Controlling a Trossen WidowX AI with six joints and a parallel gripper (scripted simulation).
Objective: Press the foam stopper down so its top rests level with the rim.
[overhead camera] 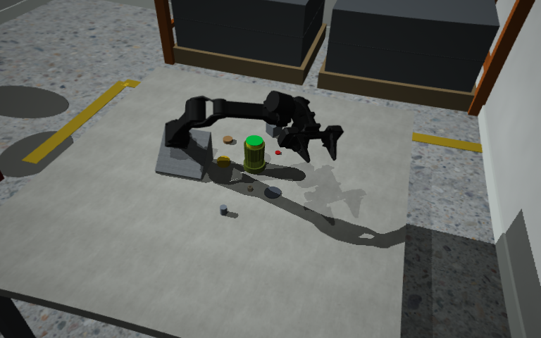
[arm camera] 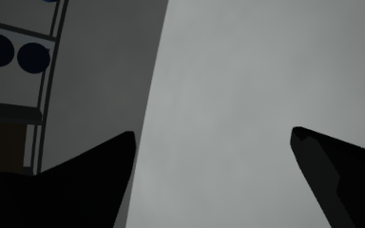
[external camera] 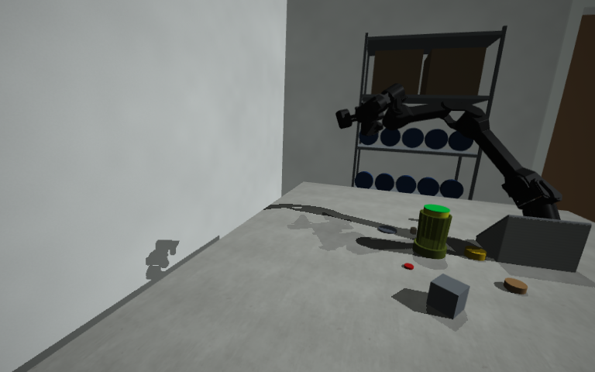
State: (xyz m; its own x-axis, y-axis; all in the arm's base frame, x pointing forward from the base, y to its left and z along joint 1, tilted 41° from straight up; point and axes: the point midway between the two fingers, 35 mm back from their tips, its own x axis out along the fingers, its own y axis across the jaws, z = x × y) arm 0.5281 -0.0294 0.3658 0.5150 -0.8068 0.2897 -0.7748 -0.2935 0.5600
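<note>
The green foam stopper is 25 cm behind my hand, 30 cm to the left of it and 24 cm below it. Round my hand: tiny brown piece: 23 cm behind, 16 cm to the left, 35 cm below; small grey cylinder: 29 cm behind, 3 cm to the left, 35 cm below; dark disc: 15 cm behind, 17 cm to the left, 36 cm below.
</note>
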